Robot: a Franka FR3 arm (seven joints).
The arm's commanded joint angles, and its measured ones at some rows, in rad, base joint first. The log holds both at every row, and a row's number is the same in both.
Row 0, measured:
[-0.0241, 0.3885, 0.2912, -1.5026, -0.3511, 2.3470, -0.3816]
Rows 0 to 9, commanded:
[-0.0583, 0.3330, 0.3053, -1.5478, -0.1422, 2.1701, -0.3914]
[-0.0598, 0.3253, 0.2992, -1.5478, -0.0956, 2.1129, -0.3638]
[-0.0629, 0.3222, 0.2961, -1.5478, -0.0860, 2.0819, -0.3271]
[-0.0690, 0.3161, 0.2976, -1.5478, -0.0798, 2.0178, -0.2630]
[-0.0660, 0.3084, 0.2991, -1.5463, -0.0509, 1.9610, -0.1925]
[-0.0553, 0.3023, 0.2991, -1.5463, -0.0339, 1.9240, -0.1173]
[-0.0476, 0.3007, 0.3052, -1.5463, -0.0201, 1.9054, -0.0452]
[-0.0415, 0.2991, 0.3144, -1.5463, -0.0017, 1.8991, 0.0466]
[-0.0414, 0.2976, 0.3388, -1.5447, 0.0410, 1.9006, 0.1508]
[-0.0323, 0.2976, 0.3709, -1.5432, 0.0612, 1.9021, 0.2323]
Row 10, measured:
[-0.0403, 0.3277, 0.3227, -1.5171, -0.0069, 1.9083, 0.0474]
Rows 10 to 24, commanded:
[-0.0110, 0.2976, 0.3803, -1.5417, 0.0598, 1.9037, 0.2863]
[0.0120, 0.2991, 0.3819, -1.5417, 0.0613, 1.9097, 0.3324]
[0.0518, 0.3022, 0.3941, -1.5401, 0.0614, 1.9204, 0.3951]
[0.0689, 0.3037, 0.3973, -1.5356, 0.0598, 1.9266, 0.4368]
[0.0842, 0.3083, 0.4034, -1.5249, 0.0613, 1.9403, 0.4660]
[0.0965, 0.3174, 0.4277, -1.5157, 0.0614, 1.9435, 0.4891]
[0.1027, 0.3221, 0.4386, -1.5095, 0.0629, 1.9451, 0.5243]
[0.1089, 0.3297, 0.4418, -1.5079, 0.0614, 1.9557, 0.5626]
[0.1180, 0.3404, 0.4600, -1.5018, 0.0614, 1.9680, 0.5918]
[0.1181, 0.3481, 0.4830, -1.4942, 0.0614, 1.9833, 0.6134]
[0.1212, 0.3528, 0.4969, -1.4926, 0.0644, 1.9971, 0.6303]
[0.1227, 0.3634, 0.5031, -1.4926, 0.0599, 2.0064, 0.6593]
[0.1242, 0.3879, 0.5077, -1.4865, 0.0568, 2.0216, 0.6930]
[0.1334, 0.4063, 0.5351, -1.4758, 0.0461, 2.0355, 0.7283]
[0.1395, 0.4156, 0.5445, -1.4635, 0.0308, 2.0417, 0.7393]
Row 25, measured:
[0.1299, 0.3529, 0.5030, -1.5130, 0.0368, 2.0064, 0.6672]
